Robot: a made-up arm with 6 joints. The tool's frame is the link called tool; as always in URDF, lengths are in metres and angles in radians.
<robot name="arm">
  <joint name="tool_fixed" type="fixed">
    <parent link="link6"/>
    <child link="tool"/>
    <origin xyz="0 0 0" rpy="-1.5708 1.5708 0"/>
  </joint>
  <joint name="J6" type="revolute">
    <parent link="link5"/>
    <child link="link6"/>
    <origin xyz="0 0 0.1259" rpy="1.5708 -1.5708 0"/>
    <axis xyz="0 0 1"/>
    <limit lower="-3.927" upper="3.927" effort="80" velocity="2.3"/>
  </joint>
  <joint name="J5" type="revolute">
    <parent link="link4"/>
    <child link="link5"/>
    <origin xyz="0 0 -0.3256" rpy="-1.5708 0 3.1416"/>
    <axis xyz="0 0 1"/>
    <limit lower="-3.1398" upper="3.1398" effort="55" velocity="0.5"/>
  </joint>
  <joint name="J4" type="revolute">
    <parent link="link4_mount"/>
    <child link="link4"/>
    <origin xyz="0 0 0" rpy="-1.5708 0 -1.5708"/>
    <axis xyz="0 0 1"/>
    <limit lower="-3.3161" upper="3.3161" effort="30" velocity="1.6"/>
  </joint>
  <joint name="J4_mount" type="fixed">
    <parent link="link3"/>
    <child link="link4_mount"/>
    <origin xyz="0 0 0" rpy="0 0 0"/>
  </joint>
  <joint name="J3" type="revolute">
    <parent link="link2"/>
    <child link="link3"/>
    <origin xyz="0.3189 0 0" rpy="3.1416 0 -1.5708"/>
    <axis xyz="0 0 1"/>
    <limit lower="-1.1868" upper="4.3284" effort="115" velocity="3"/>
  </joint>
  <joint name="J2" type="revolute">
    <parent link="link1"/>
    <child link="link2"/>
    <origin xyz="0 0 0" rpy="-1.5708 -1.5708 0"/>
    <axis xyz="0 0 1"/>
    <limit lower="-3.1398" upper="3.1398" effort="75" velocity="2.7"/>
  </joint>
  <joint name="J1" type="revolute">
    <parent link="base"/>
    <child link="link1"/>
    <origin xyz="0 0 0.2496" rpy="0 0 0"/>
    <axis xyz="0 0 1"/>
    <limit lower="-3.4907" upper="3.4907" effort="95" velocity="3"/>
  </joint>
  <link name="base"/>
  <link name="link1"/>
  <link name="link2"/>
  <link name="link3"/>
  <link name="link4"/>
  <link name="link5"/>
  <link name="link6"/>
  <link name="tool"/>
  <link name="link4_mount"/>
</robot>
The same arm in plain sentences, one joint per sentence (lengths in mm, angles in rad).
The arm has six revolute joints in a row. What follows holds with every joint at zero, and every direction is one of the base frame's.
Joint 1 lies 249.6 mm along +z from the base frame's origin and turns about +z, from -3.4907 to 3.4907 rad.
Joint 2 lies at the same point as joint 1 and turns about +y, from -3.1398 to 3.1398 rad.
Joint 3 lies 318.9 mm along +z from joint 2 and turns about -y, from -1.1868 to 4.3284 rad.
Joint 4 lies at the same point as joint 3 and turns about -x, from -3.3161 to 3.3161 rad.
Joint 5 lies 325.6 mm along +x from joint 4 and turns about -y, from -3.1398 to 3.1398 rad.
Joint 6 lies 125.9 mm along -y from joint 5 and turns about -x, from -3.9270 to 3.9270 rad.
The tool frame, which is the frame that the pose is given for, lies at the same point as joint 6; its axes are the base frame's turned by roll 0.0000, pitch 0.0000 and yaw 0.0000 rad (as in URDF: about the fixed x, then y, then z).

